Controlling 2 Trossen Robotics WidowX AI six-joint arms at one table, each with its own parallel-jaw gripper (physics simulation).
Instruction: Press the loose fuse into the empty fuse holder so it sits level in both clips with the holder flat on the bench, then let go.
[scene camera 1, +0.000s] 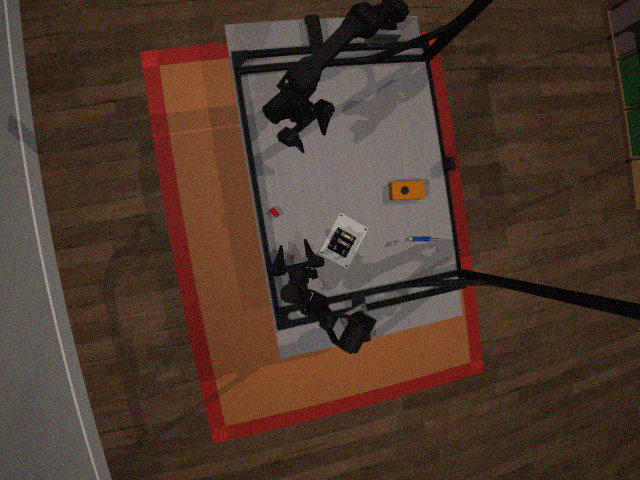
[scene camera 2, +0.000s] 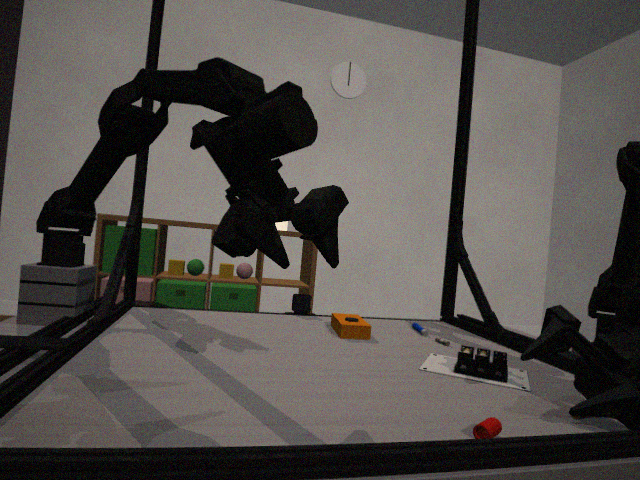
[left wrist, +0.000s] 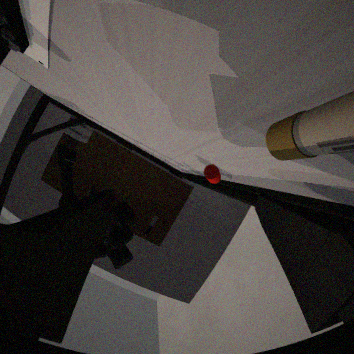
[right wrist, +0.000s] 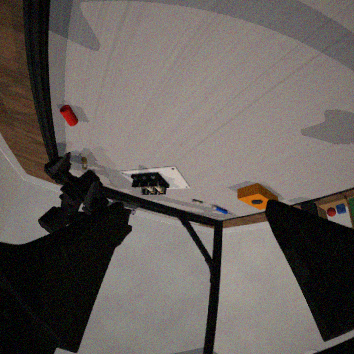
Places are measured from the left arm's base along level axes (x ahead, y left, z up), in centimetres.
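Pixels of known places: left gripper, fingertip midpoint: (scene camera 1: 292, 242) (scene camera 2: 544, 383) (left wrist: 187, 199) (right wrist: 81, 165); right gripper, fingertip midpoint: (scene camera 1: 313, 143) (scene camera 2: 310, 266) (right wrist: 196, 208); right arm's base, link origin: (scene camera 1: 387, 20) (scene camera 2: 61, 265) (left wrist: 74, 137).
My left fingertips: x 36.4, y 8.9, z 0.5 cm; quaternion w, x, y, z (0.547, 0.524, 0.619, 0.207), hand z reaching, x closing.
For each thing: its middle in the pictures, then the offset to it from my left fingertips. "*": a spot on its surface instead.
- loose fuse, body centre: (left wrist: 346, 123) (right wrist: 83, 163) dx -6.8, dy +2.5, dz -3.8 cm
- black fuse holder, body centre: (scene camera 2: 475, 360) (right wrist: 153, 184) (scene camera 1: 345, 240) dx -8.0, dy -17.5, dz -2.8 cm
- white plate, surface spot: (scene camera 2: 436, 362) (right wrist: 176, 178) (scene camera 1: 352, 225) * dx -4.1, dy -22.8, dz -4.4 cm
- red cylinder, body centre: (scene camera 2: 487, 429) (left wrist: 212, 174) (right wrist: 68, 115) (scene camera 1: 274, 212) dx +12.0, dy +1.2, dz -3.6 cm
- orange box, body centre: (scene camera 2: 349, 324) (right wrist: 258, 198) (scene camera 1: 406, 190) dx -1.2, dy -47.4, dz -2.9 cm
- blue screwdriver, body centre: (scene camera 2: 416, 327) (scene camera 1: 425, 239) (right wrist: 223, 210) dx -21.3, dy -47.0, dz -3.9 cm
- small pale piece, body centre: (scene camera 2: 442, 341) (right wrist: 197, 201) (scene camera 1: 392, 243) dx -17.1, dy -34.0, dz -4.0 cm
The loose fuse (left wrist: 325, 131) (right wrist: 84, 162) is a cream cylinder with brass end caps. It shows faintly between the left fingers in scene camera 1 (scene camera 1: 291, 257), but is not gripped. The black fuse holder (scene camera 1: 342, 241) (scene camera 2: 480, 364) (right wrist: 150, 181) lies flat on a white plate (scene camera 1: 356, 227) (scene camera 2: 436, 362) (right wrist: 177, 176). Two of its places hold cream fuses; the one toward the left gripper looks empty. My left gripper (scene camera 1: 293, 244) (scene camera 2: 547, 384) (left wrist: 187, 199) is open, low beside the plate. My right gripper (scene camera 1: 313, 143) (scene camera 2: 311, 267) (right wrist: 196, 208) is open and empty, high above the bench.
A red cylinder (scene camera 1: 273, 212) (scene camera 2: 487, 428) (left wrist: 212, 174) (right wrist: 69, 115) lies near the bench edge. An orange box (scene camera 1: 414, 184) (scene camera 2: 351, 328) (right wrist: 256, 192), a blue screwdriver (scene camera 1: 419, 238) (scene camera 2: 418, 328) (right wrist: 220, 209) and a small pale piece (scene camera 1: 391, 242) (scene camera 2: 442, 341) (right wrist: 197, 201) lie beyond the plate. Black frame bars border the bench.
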